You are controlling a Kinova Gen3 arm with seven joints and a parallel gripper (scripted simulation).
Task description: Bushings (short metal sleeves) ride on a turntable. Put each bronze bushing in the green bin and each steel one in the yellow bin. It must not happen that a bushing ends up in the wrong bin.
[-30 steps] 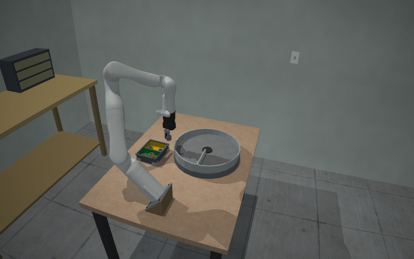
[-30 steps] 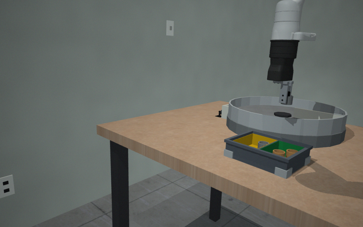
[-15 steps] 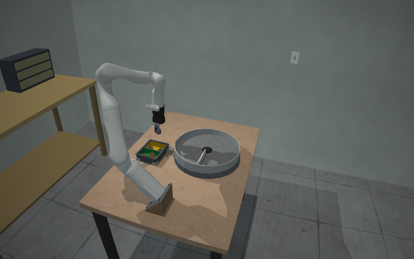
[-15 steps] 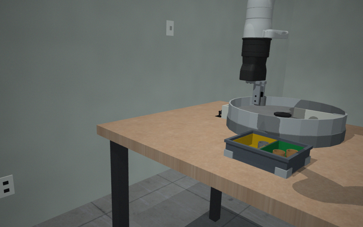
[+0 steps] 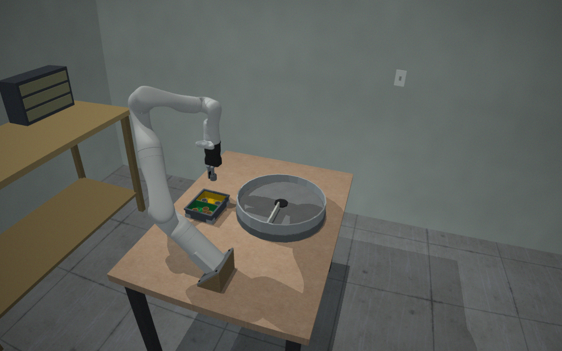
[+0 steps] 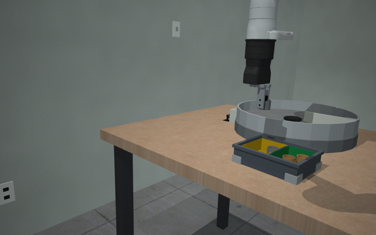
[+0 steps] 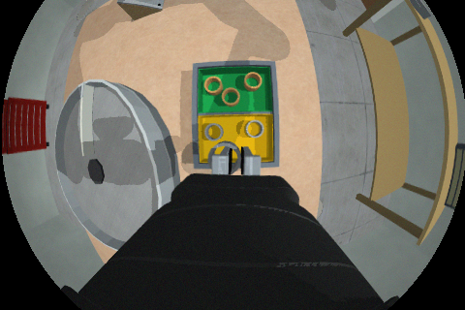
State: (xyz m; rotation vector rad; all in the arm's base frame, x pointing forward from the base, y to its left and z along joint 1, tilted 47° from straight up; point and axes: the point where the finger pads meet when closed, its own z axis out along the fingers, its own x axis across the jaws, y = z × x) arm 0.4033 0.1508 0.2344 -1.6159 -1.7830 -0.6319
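Now: the bin tray 140 mm below my hand, 60 mm behind it and 10 mm to the right of it. The rest, counted from my hand: grey turntable: 330 mm to the right, 110 mm below, 90 mm ahead.
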